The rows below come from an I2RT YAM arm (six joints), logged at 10 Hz.
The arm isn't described. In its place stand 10 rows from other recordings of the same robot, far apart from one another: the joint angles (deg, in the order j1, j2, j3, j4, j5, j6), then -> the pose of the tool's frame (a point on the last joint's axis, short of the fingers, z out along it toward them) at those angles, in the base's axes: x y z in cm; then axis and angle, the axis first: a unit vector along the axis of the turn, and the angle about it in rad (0 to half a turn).
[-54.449 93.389 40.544 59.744 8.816 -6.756] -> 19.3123 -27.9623 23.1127 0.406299 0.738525 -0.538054 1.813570
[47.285 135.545 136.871 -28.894 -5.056 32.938] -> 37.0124 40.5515 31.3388 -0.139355 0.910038 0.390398 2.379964
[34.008 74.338 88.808 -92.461 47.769 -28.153] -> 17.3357 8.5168 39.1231 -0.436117 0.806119 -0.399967 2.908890
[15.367 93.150 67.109 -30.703 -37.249 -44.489] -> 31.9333 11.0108 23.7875 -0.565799 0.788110 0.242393 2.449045
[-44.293 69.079 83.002 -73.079 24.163 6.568] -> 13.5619 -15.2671 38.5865 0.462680 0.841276 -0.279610 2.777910
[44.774 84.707 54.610 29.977 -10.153 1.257] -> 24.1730 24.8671 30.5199 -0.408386 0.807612 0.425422 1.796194
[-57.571 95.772 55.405 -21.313 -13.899 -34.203] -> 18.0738 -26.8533 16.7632 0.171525 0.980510 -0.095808 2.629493
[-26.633 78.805 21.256 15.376 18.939 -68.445] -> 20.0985 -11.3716 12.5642 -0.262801 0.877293 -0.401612 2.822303
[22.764 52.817 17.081 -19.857 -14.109 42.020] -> 14.0201 6.8243 13.9905 0.124902 0.957276 0.260812 2.769435
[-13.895 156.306 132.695 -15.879 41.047 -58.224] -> 56.5271 -16.3920 11.2305 -0.182731 0.848783 -0.496161 2.867998
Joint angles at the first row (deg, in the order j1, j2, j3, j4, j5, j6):
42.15 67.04 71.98 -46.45 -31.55 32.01
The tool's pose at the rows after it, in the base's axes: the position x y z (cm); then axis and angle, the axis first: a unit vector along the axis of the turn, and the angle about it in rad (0 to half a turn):
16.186 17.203 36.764 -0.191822 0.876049 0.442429 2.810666
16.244 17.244 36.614 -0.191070 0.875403 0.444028 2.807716
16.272 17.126 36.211 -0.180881 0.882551 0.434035 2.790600
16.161 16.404 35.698 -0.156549 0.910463 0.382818 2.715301
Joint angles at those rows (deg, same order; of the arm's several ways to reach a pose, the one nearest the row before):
42.21 67.30 71.98 -46.24 -31.63 32.03
42.19 67.24 71.49 -45.50 -31.64 32.20
42.19 66.80 70.40 -44.91 -29.66 32.68
42.19 65.50 69.23 -46.37 -21.43 32.17

